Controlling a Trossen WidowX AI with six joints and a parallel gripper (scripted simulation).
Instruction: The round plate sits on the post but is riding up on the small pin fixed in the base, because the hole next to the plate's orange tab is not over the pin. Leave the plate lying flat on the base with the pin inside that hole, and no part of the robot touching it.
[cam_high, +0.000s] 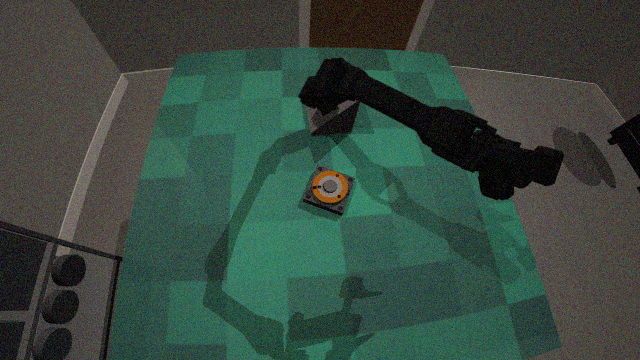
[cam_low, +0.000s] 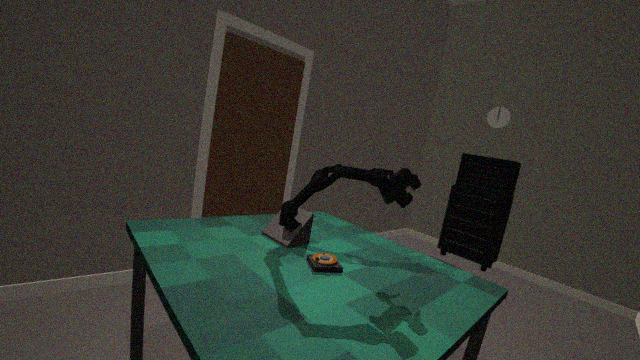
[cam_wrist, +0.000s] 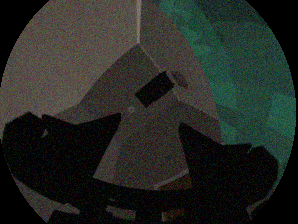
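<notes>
Now: gripper tip 42 cm to the left of the round plate, 32 cm above it and 8 cm past it. Also, from my gripper tip: dark square base: 40 cm to the right, 33 cm below, 8 cm behind.
</notes>
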